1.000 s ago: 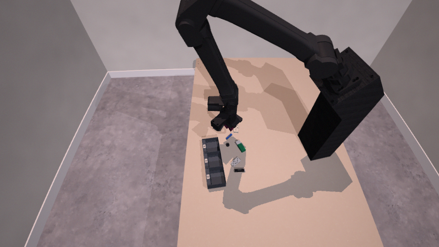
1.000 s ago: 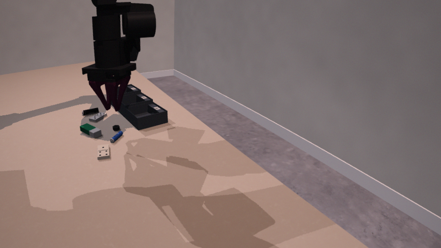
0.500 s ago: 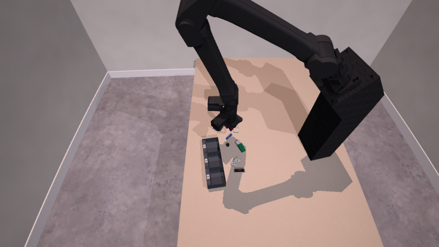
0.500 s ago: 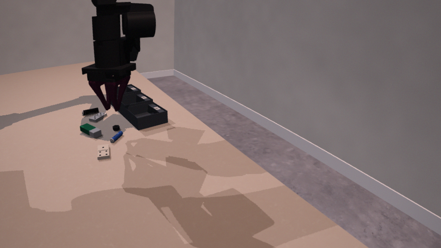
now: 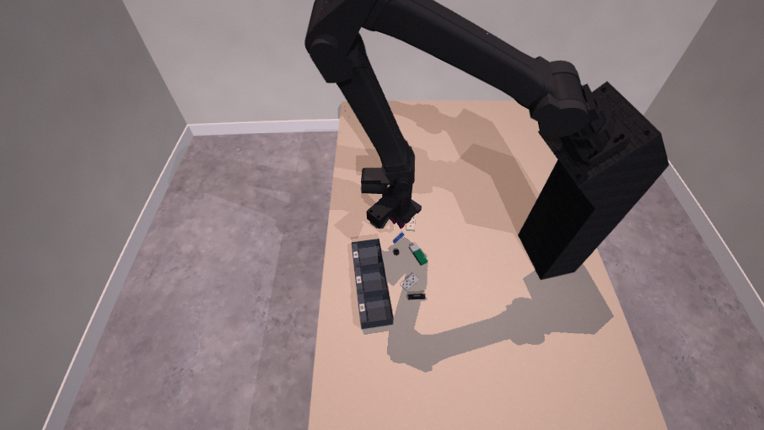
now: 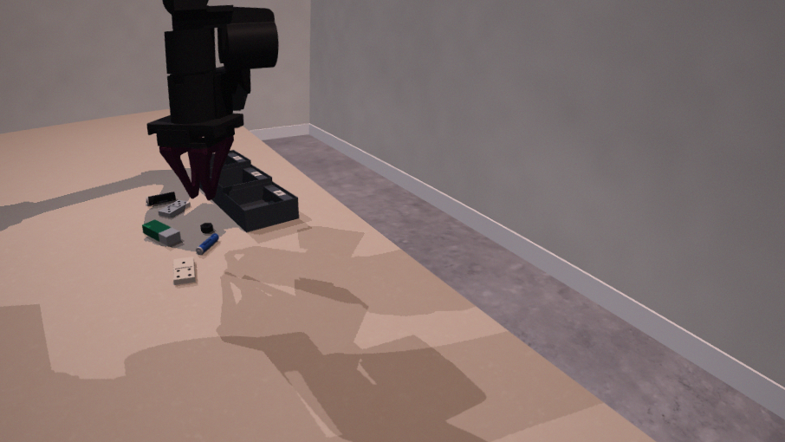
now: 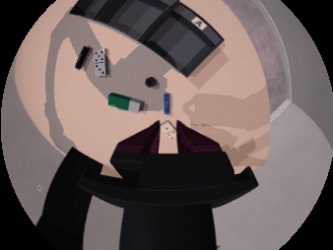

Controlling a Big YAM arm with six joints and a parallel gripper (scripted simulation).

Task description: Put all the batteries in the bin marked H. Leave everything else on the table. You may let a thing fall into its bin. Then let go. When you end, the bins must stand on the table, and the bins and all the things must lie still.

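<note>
Right now my hand is 70 mm above the blue battery. Round my hand: black button cell 10 mm ahead, 50 mm to the left, 70 mm below; green-and-white eraser 50 mm behind, 60 mm to the left, 70 mm below; white domino 50 mm behind, 50 mm to the right, 70 mm below.
</note>
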